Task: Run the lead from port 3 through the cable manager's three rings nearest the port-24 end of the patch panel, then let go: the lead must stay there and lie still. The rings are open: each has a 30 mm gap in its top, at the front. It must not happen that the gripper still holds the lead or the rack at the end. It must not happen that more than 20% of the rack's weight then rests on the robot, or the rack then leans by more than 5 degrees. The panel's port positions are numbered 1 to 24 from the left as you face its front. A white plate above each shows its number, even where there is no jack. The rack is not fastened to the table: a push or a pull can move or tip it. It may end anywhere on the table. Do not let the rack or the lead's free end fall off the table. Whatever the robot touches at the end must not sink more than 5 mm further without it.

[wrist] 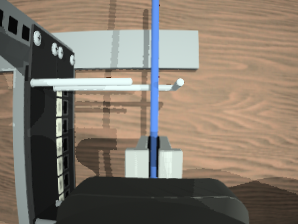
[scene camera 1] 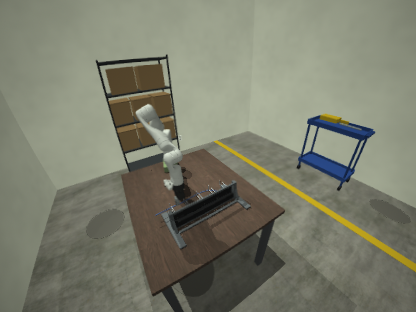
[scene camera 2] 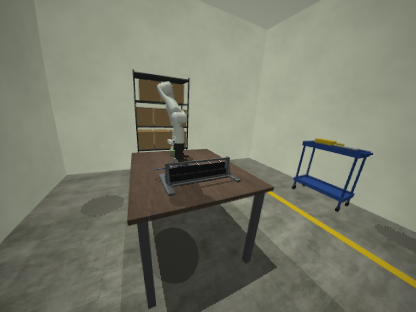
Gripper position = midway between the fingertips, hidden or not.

In view: my gripper (wrist: 153, 150) and a patch-panel rack (scene camera 1: 198, 208).
The patch-panel rack also shows in the wrist view (wrist: 45, 111) and in scene camera 2 (scene camera 2: 180, 174).
